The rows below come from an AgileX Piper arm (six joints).
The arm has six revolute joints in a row. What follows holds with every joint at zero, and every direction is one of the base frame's.
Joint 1 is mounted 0.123 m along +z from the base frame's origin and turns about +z.
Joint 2 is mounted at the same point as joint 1 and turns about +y.
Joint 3 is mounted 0.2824 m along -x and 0.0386 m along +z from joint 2 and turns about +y.
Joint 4 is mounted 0.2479 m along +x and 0.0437 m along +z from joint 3 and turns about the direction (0.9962, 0, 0.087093).
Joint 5 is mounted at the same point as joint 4 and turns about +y.
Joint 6 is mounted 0.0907 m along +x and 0.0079 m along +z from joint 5 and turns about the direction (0.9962, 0, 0.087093).
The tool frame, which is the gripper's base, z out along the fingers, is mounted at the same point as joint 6; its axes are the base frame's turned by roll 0, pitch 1.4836 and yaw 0 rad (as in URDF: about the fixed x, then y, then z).
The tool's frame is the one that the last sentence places.
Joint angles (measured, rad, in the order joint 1, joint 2, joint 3, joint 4, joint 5, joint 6), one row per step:
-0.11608 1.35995 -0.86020 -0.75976 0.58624 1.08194
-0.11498 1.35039 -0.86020 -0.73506 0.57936 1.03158
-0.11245 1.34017 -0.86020 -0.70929 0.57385 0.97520
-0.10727 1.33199 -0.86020 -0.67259 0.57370 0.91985
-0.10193 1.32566 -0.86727 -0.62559 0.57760 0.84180
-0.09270 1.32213 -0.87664 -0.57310 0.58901 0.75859
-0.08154 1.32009 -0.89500 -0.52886 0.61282 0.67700
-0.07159 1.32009 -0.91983 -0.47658 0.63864 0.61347
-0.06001 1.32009 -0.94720 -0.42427 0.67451 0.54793
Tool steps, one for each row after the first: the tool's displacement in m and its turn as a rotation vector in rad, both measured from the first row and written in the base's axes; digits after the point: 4 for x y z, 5 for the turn. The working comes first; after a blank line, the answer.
Tool pose at each row, in the base's axes (x y z in m, rotation vector in rad; the steps are taken from these numbers as rounded here):
0.2661 -0.0660 0.2629 0.78585 2.23941 -0.33402
0.2651 -0.0643 0.2650 0.74749 2.25194 -0.32745
0.2640 -0.0622 0.2671 0.70204 2.26623 -0.32315
0.2629 -0.0593 0.2682 0.66716 2.28513 -0.31202
0.2626 -0.0561 0.2706 0.61658 2.30971 -0.30301
0.2627 -0.0520 0.2725 0.56227 2.34111 -0.29318
0.2634 -0.0480 0.2764 0.50379 2.37148 -0.29330
0.2649 -0.0440 0.2814 0.47247 2.39346 -0.27513
0.2658 -0.0394 0.2868 0.43771 2.42179 -0.25844

-0.0010 0.0017 0.0021 -0.00548 0.00489 0.03094
-0.0021 0.0038 0.0042 -0.01420 0.01193 0.06641
-0.0032 0.0067 0.0053 -0.01308 0.02250 0.09690
-0.0035 0.0099 0.0077 -0.01670 0.03830 0.13838
-0.0034 0.0140 0.0096 -0.01843 0.06080 0.18314
-0.0027 0.0180 0.0135 -0.02787 0.08633 0.22732
-0.0012 0.0220 0.0185 -0.01908 0.10008 0.25670
-0.0003 0.0266 0.0239 -0.01004 0.12059 0.28827

